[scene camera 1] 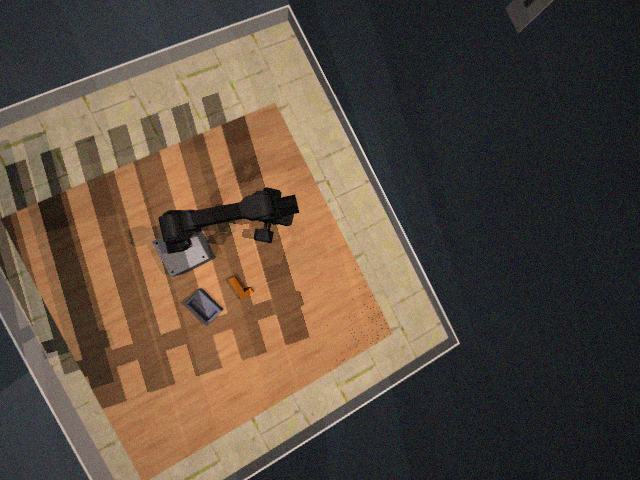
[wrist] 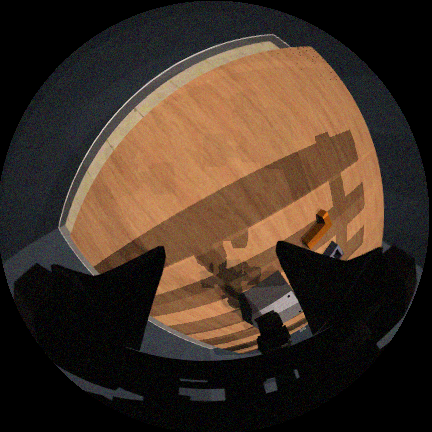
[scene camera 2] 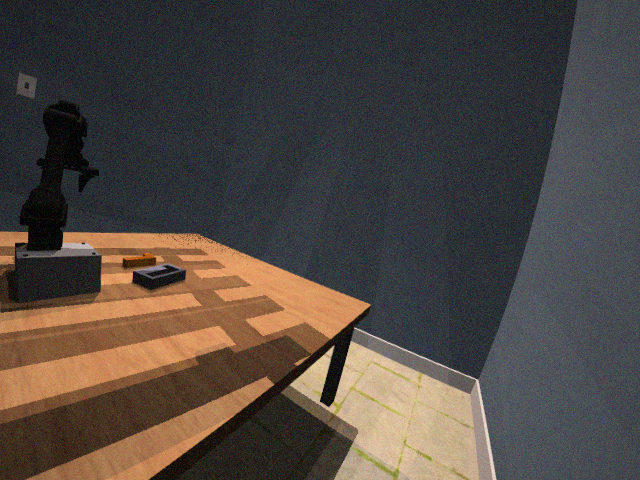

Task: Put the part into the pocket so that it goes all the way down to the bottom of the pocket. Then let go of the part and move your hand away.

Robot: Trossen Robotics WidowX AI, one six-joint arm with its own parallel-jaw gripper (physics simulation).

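Frame: origin at the arm's base, x ahead, y left, z up, level; centimetres.
Where they show: gripper, between the fingertips: [wrist: 221,249] [scene camera 2: 67,189]; arm's base, origin of its link: [scene camera 1: 181,242] [wrist: 266,317] [scene camera 2: 43,247].
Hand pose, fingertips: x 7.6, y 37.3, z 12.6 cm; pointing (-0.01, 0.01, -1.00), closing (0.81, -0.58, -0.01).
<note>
Things, the pixels of their top centre, and the offset from my fingertips. Level surfaces: height alone.
- orange L-shaped part, centre of its top: [wrist: 318,230] [scene camera 2: 138,256] [scene camera 1: 240,286] dx +19.8, dy -25.2, dz -20.1 cm
- grey rectangular block, centre of its top: [scene camera 2: 161,270] [wrist: 330,264] [scene camera 1: 202,307] dx +21.3, dy -43.8, dz -19.5 cm
- wooden table, height of its surface: dz -23.1 cm
The orange L-shaped part [scene camera 1: 238,286] [scene camera 2: 137,260] [wrist: 315,234] lies on the wooden table, apart from the pocket. The pocket is a recess in a grey rectangular block [scene camera 1: 191,309] [scene camera 2: 156,282] that lies on the table close beside the part; a bit of the block also shows behind a finger in the wrist view [wrist: 334,249]. My gripper [wrist: 221,249] is open and empty, high above the table and well to one side of the part. In the scene camera 1 view the arm covers the fingertips. In the scene camera 2 view the fingers are dark and partly hidden.
The arm's grey base box [scene camera 1: 190,258] [scene camera 2: 59,276] [wrist: 280,305] stands near the pocket block and the part. The wooden table [scene camera 1: 320,356] [scene camera 2: 330,304] [wrist: 225,110] carries striped shadows. A table leg [scene camera 2: 337,369] shows below its corner.
</note>
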